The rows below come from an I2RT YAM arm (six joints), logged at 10 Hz.
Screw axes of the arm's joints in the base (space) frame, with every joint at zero. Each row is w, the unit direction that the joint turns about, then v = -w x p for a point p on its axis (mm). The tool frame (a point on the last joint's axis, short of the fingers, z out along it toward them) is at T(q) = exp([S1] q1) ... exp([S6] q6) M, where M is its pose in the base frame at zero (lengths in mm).
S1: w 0 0 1 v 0 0 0
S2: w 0 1 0 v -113.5 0 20
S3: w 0 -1 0 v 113.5 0 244
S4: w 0 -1 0 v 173.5 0 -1
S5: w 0 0 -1 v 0 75 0
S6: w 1 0 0 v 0 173.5 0
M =
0 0 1 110.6
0 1 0 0
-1 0 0 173.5
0 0 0 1
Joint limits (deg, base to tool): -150..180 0..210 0..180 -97..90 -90..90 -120..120
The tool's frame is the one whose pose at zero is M.
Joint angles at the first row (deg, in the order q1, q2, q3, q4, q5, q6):
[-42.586, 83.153, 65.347, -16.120, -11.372, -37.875]
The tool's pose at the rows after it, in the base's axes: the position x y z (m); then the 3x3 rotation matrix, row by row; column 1 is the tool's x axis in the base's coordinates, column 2 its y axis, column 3 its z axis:
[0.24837 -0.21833 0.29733], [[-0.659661 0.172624 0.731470], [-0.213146 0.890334 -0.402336], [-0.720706 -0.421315 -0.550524]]
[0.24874 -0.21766 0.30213], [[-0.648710 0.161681 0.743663], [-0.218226 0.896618 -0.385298], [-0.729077 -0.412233 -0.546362]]
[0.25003 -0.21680 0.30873], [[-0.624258 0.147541 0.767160], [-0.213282 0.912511 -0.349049], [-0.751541 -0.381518 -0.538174]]
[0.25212 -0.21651 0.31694], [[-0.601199 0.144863 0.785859], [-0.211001 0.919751 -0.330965], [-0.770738 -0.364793 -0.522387]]
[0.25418 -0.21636 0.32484], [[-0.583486 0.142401 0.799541], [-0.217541 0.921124 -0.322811], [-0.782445 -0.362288 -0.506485]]
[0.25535 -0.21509 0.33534], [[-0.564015 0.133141 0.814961], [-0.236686 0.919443 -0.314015], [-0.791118 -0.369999 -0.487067]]
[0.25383 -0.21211 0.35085], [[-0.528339 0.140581 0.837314], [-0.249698 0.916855 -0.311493], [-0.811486 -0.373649 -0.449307]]
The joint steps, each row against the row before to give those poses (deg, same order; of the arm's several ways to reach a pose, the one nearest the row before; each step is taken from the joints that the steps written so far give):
[0.047, 0.074, 0.217, -0.387, -0.054, -0.094]
[0.001, -0.098, 0.944, -0.923, -1.217, 0.070]
[-0.002, 0.060, 1.447, -1.224, -2.516, 1.022]
[0.132, 0.131, 1.642, -0.654, -1.437, 1.029]
[0.180, 0.143, 1.549, -0.424, -0.761, 0.424]
[0.212, -0.138, 1.806, -0.739, -0.834, -0.201]
[0.113, -0.925, 1.798, -0.272, -0.918, 0.866]

